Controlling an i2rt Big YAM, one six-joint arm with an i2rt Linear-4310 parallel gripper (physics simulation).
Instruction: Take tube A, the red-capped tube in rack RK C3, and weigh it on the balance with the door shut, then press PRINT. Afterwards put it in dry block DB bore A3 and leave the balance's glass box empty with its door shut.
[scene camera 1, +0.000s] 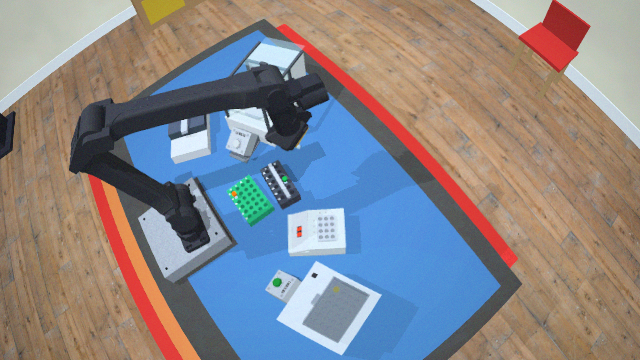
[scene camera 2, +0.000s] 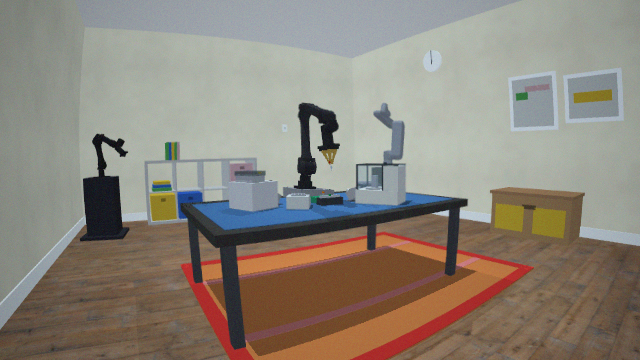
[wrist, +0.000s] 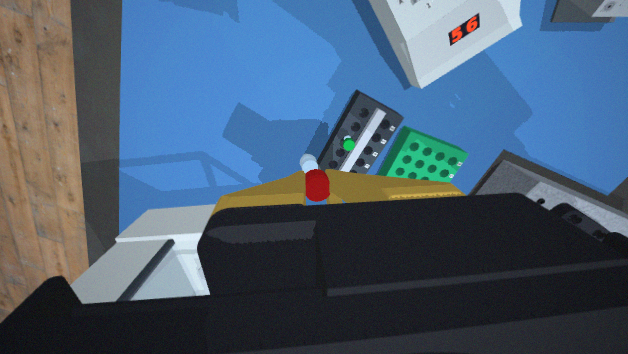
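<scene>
My gripper (scene camera 2: 330, 162) (wrist: 314, 181) is shut on red-capped tube A (wrist: 317, 185), whose clear body hangs below the yellow fingertips, high above the table. The balance (scene camera 1: 246, 123) (scene camera 2: 396, 186) (wrist: 172, 220) has a dark-framed glass box, partly hidden by the arm in scene camera 1. Its top glass panel (scene camera 1: 281, 54) appears slid to the rear; inside the box cannot be seen clearly. The PRINT box (scene camera 1: 240, 143) stands beside it. Green rack RK (scene camera 1: 251, 201) (wrist: 428, 154) holds an orange-capped tube. The white dry block DB (scene camera 1: 304, 245) (scene camera 2: 298, 202) (wrist: 430, 55) has a red display and a grid of bores.
A dark rack (scene camera 1: 281, 185) (wrist: 361, 136) with a white bar and a green-capped tube lies beside the green rack. A dark-lidded white device (scene camera 1: 191, 147) is near the balance. A large white box (scene camera 1: 292, 318) (scene camera 2: 253, 196) with a grey top and a green-button box (scene camera 1: 281, 286) stand farther along the table.
</scene>
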